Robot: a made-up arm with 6 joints.
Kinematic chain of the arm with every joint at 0, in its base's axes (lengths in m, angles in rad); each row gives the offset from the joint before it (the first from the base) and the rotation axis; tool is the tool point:
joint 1: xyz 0 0 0.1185 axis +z
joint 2: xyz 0 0.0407 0 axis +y
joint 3: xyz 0 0 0.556 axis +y
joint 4: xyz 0 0 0.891 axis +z
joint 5: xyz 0 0 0 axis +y
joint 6: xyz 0 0 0.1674 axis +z
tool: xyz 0 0 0
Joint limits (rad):
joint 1: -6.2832..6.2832
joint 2: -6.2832..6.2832
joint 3: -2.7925..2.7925
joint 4: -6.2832..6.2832
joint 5: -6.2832..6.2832
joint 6: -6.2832..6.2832
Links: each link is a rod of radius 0.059 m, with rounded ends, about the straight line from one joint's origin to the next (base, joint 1, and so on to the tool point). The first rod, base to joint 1, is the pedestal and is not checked.
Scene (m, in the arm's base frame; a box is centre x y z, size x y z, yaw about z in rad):
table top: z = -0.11
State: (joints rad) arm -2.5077 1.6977 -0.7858 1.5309 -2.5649 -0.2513
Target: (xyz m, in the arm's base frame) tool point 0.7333 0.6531 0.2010
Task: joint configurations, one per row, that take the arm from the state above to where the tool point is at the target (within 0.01 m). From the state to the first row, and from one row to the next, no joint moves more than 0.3 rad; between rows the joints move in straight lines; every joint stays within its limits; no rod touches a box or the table.
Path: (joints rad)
1: -2.5082 1.4184 -0.8779 1.5143 -2.5149 -0.2513
2: -2.5087 1.1390 -0.9699 1.4977 -2.4649 -0.2513
3: -2.5093 0.8597 -1.0620 1.4811 -2.4148 -0.2513
4: -2.5098 0.5804 -1.1541 1.4645 -2.3648 -0.2513
5: -2.5103 0.3010 -1.2462 1.4479 -2.3148 -0.2513
6: -2.5108 0.0217 -1.3382 1.4313 -2.2648 -0.2513
7: -2.5113 -0.2576 -1.4303 1.4147 -2.2147 -0.2513
8: -2.5119 -0.5370 -1.5224 1.3981 -2.1647 -0.2513

